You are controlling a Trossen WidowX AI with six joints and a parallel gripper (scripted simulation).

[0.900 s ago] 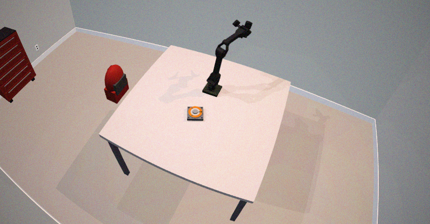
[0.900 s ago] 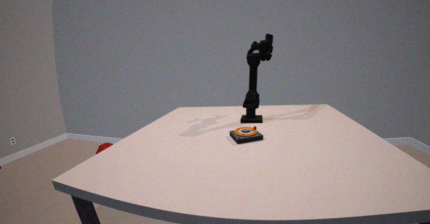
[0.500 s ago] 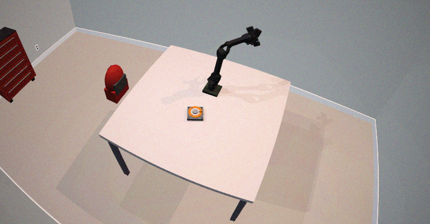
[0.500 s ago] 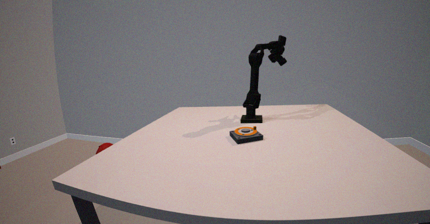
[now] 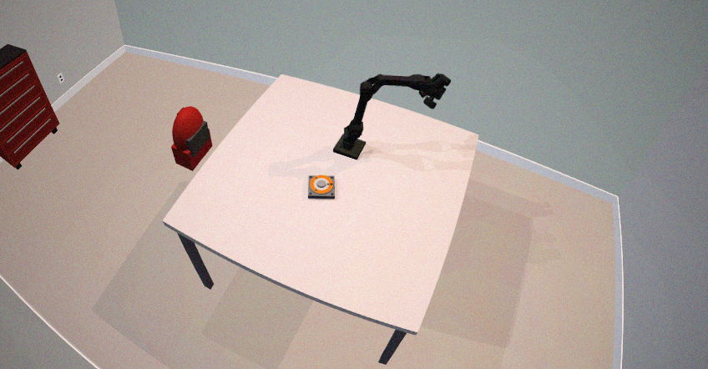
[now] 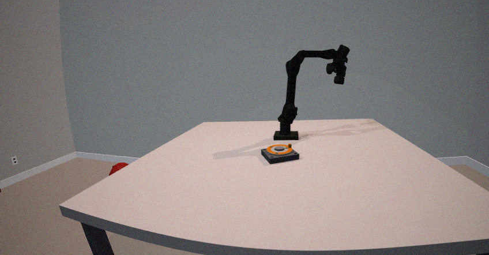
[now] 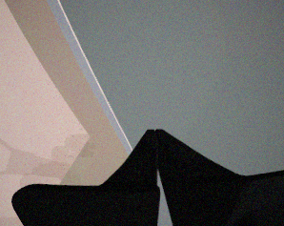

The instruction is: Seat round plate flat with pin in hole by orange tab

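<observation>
Now: gripper tip 61 cm short of the square base, 39 cm to the left of it and 29 cm above it.
</observation>
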